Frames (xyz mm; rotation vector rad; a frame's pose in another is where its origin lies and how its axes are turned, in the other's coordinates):
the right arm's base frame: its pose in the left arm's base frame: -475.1 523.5 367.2 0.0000 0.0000 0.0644
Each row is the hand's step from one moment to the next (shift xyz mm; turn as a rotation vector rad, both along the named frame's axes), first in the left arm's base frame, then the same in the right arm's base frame.
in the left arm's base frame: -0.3 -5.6 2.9 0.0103 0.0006 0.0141
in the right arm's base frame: -0.7 -5.6 2.9 0.0103 -0.0001 0.0141
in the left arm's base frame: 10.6 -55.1 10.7 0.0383 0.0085 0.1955
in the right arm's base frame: 7.0 -55.7 10.7 0.0388 0.0060 0.1955
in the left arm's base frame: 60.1 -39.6 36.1 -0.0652 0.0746 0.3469
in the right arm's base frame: 57.4 -43.4 36.1 -0.0603 0.0786 0.3469
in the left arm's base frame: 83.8 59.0 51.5 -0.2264 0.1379 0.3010
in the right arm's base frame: 87.4 53.5 51.5 -0.2171 0.1522 0.3010
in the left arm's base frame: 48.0 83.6 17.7 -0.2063 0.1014 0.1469
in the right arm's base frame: 53.3 80.3 17.7 -0.1993 0.1145 0.1469
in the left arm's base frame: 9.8 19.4 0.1 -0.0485 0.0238 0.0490
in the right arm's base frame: 11.0 18.7 0.1 -0.0469 0.0269 0.0490
